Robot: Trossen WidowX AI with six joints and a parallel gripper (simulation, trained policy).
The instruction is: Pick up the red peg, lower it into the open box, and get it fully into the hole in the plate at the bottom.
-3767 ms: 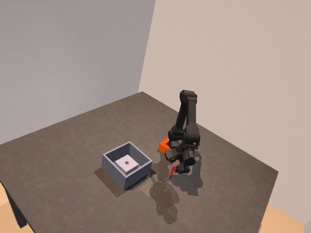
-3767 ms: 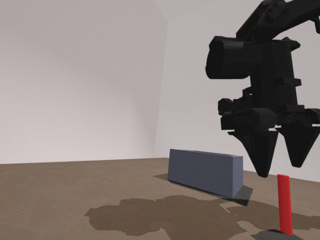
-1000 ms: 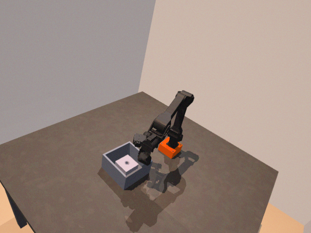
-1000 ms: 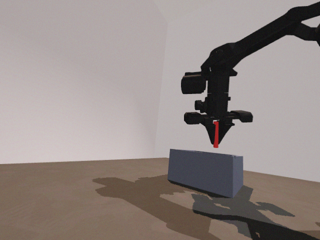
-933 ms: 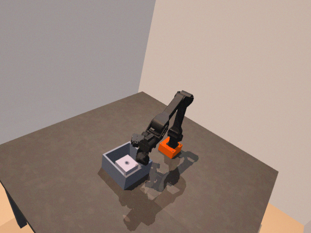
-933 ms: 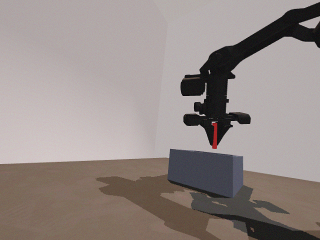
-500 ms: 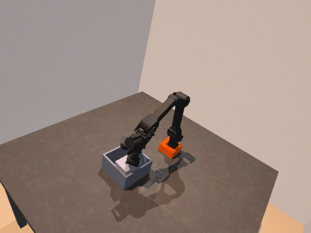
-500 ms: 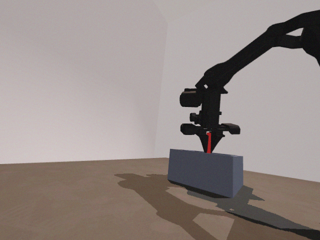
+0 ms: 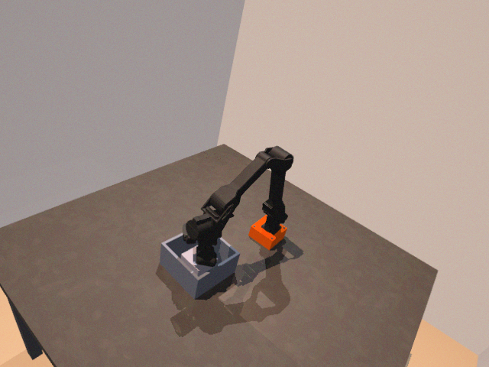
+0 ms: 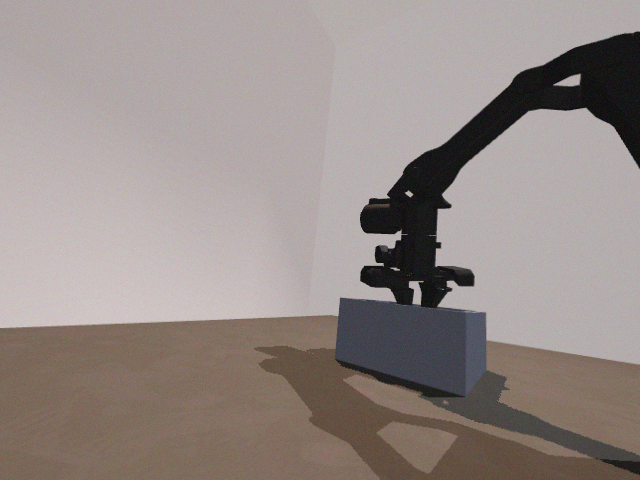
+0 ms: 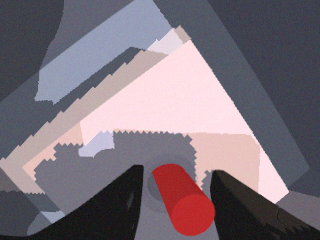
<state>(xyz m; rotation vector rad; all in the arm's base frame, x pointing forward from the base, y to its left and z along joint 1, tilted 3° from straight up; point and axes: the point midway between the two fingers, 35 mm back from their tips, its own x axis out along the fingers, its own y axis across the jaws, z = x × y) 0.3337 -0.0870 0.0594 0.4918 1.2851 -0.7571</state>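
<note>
Right now my gripper tip is 1 cm above the red peg. The rest, counted from my gripper tip: grey box: 1 cm to the left, 4 cm below.
</note>
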